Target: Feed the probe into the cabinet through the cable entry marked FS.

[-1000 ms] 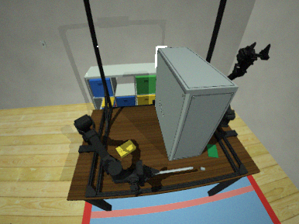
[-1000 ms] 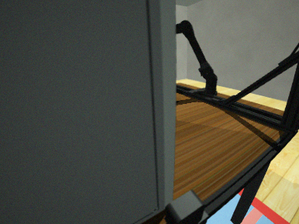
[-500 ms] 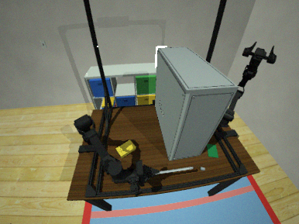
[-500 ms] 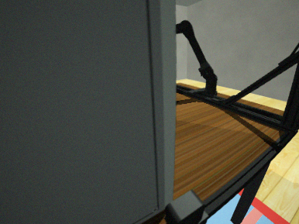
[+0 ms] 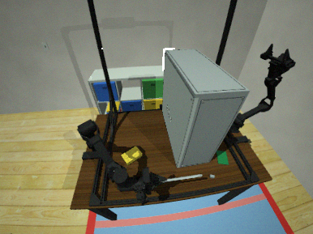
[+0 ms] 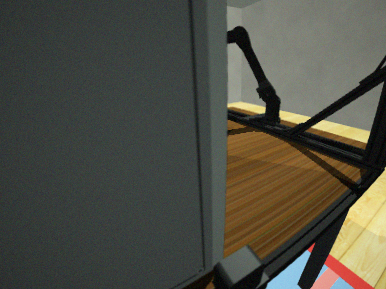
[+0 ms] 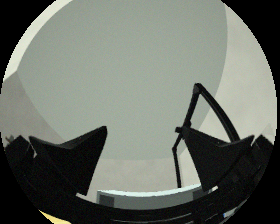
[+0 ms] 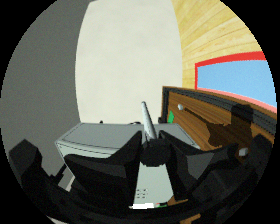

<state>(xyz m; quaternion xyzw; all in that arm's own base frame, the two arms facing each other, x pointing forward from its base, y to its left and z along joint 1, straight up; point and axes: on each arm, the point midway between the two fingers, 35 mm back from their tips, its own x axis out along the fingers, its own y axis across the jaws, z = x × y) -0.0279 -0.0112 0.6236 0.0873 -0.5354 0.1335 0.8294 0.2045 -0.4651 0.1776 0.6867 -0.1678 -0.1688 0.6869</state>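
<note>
Now: right hand 100 mm to the right of the probe and 10 mm short of it.
</note>
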